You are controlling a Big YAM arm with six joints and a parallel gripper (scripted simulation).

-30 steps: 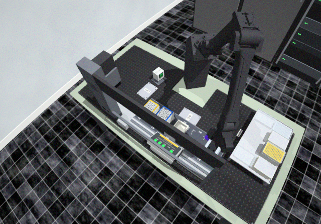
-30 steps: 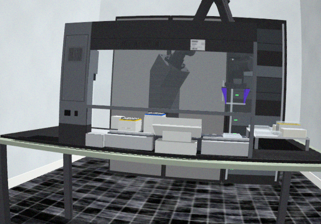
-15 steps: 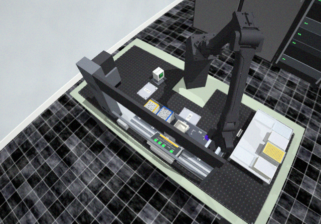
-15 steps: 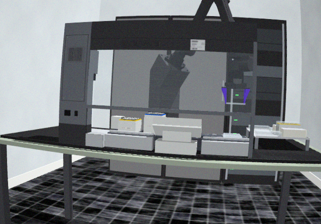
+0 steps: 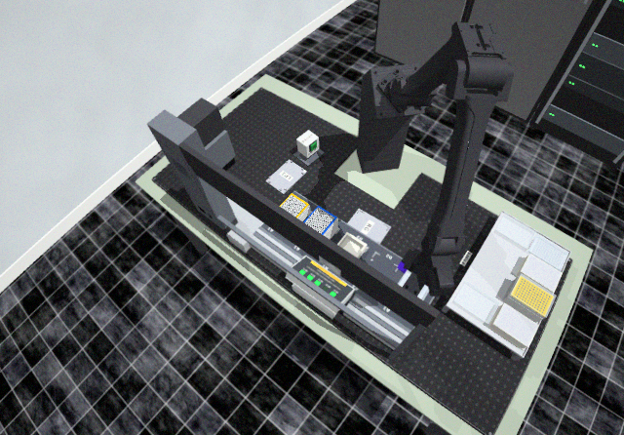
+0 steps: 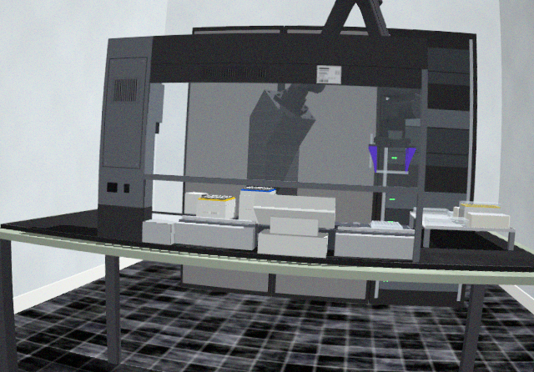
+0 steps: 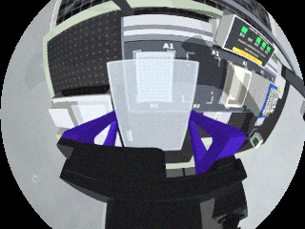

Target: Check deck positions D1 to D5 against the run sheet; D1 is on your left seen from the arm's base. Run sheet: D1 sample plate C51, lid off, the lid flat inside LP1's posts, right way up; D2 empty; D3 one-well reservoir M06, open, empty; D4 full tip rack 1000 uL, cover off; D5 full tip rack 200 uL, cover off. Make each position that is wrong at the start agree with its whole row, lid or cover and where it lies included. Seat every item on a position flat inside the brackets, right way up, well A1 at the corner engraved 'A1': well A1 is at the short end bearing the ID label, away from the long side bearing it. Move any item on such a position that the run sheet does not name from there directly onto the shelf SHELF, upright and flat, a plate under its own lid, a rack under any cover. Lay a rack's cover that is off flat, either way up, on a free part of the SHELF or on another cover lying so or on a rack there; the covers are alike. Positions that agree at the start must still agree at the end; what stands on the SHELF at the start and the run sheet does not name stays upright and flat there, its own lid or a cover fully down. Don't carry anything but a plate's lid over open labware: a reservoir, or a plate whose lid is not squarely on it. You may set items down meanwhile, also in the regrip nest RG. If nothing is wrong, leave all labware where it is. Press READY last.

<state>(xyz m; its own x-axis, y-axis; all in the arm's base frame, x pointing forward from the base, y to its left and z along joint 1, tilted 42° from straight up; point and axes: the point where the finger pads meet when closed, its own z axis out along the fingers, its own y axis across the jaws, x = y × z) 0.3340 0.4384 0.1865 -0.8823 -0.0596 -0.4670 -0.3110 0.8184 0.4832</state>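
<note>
My gripper is now right at the clear plate lid. The rest, counted from my hand: blue-rimmed tip rack: 13 cm ahead, 35 cm to the right, 10 cm below; then white reservoir: 8 cm ahead, 24 cm to the right, 16 cm below; then sample plate: 16 cm below.
</note>
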